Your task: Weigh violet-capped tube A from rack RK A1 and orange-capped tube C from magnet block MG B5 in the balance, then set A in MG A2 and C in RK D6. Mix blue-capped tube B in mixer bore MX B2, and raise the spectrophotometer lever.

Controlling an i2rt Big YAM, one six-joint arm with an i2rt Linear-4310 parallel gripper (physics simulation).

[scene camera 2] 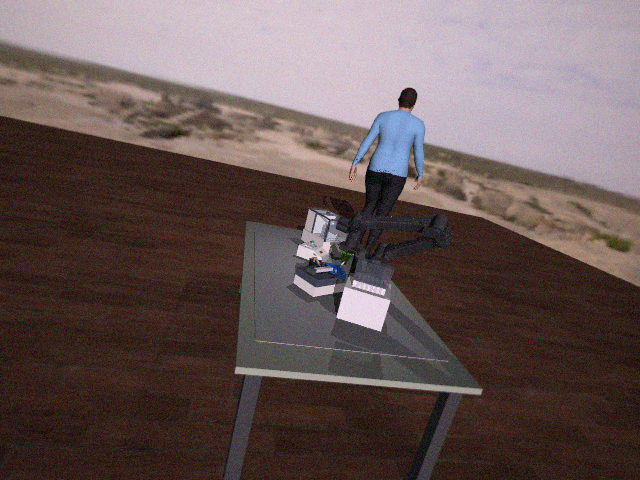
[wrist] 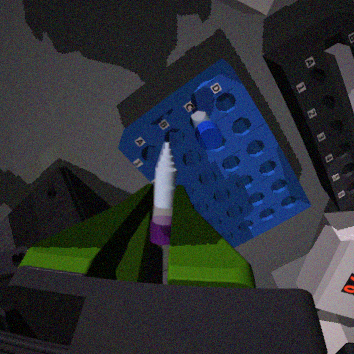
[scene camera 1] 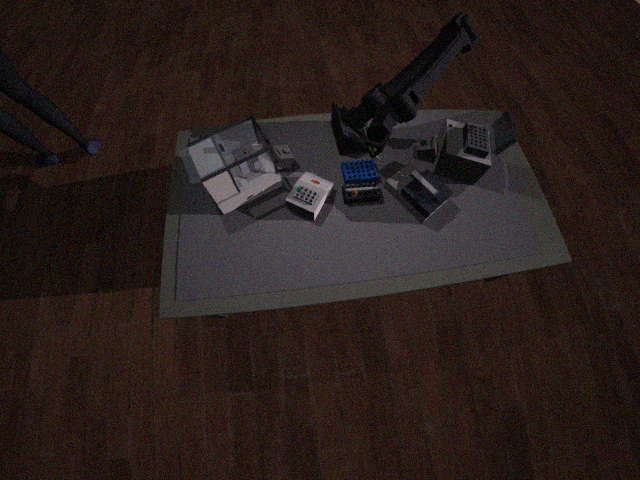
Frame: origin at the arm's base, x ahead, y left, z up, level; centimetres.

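Seen in the pictures: gripper, between the fingertips: [scene camera 2: 343,263] [wrist: 165,194] [scene camera 1: 372,156]; arm's base, origin of its link: [scene camera 1: 351,122].
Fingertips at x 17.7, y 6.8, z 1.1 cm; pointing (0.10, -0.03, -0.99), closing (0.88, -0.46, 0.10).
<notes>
Pixels of each thing's top centre, then the offset from my fingertips to it. "spot": a spot on its surface instead.
- violet-capped tube A, centre of its top: [wrist: 164,211] dz +2.1, dx +0.3, dy +0.6 cm
- blue rack, centre of its top: [wrist: 226,179] [scene camera 1: 360,169] [scene camera 2: 335,268] dz -4.8, dx +2.6, dy -4.1 cm
- blue-capped tube B, centre of its top: [wrist: 205,137] dz -2.3, dx +2.8, dy +0.7 cm
- dark magnet block, centre of its top: [scene camera 1: 362,188] [scene camera 2: 318,261] dz -3.0, dx +12.2, dy -4.2 cm
- orange-capped tube C, centre of its top: [scene camera 1: 355,191] dz -2.2, dx +14.0, dy -6.8 cm
- white mixer, centre of its top: [scene camera 1: 309,188] [scene camera 2: 315,246] dz -0.8, dx +13.7, dy -22.7 cm
- glass-walled balance, a spot on its surface: [scene camera 1: 222,193] spot: dz +3.2, dx +18.1, dy -51.3 cm
- dark-topped device, centre of its top: [scene camera 1: 423,180] [scene camera 2: 324,267] dz +2.4, dx +11.3, dy +16.8 cm
- tall white box, centre of its top: [scene camera 1: 462,131] [scene camera 2: 372,274] dz +9.2, dx -6.5, dy +32.8 cm
My gripper [scene camera 1: 373,151] [scene camera 2: 347,255] [wrist: 165,194] is shut on the violet-capped tube A [wrist: 161,231], whose pale tapered body points away from the green fingers. In the wrist view it overlaps the blue rack [scene camera 1: 360,171] [scene camera 2: 338,270] [wrist: 225,70] near columns A and B. The height of its tip over the rack is unclear. The blue-capped tube B [wrist: 209,135] stands in the rack near label C. A dark magnet block [scene camera 1: 361,197] [wrist: 313,137] lies beside the rack; orange-capped tube C [scene camera 1: 355,192] shows there. The white mixer [scene camera 1: 305,179] [scene camera 2: 306,251] [wrist: 320,280] stands left of the rack in scene camera 1.
The glass-walled balance [scene camera 1: 222,193] [scene camera 2: 311,227] stands at the left of the table [scene camera 1: 361,294] [scene camera 2: 361,381]. A dark-topped device [scene camera 1: 421,191] and a tall white box [scene camera 1: 465,165] [scene camera 2: 363,305] stand right of the rack. A person [scene camera 2: 398,139] is beyond the table.
</notes>
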